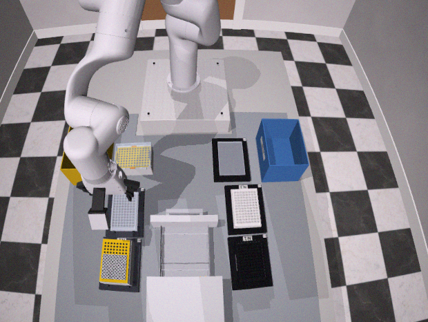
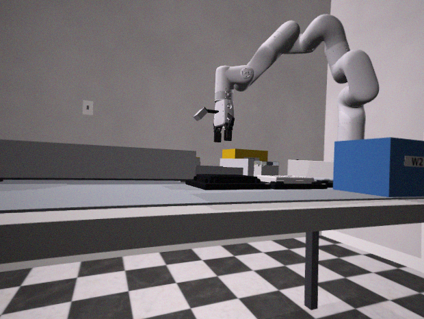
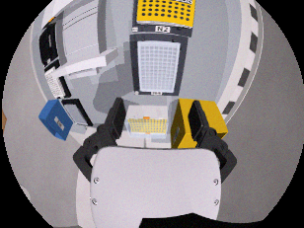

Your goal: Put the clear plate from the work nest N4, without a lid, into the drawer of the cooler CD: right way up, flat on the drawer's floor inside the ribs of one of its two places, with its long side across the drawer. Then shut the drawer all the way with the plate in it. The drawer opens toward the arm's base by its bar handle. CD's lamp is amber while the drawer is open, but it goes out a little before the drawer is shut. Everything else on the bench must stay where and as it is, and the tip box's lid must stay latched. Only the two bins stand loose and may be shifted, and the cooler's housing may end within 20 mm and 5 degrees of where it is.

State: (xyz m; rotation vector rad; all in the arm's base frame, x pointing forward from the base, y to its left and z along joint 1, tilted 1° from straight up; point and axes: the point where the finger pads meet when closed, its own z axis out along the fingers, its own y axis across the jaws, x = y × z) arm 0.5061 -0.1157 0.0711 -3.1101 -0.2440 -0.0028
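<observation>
Right now my hand is 13 cm above the clear plate. Also, from my hand: yellow bin: 16 cm behind, 16 cm to the right, 11 cm below; yellow tube rack: 16 cm ahead, 1 cm to the left, 9 cm below; dark nest N4: 14 cm below.
</observation>
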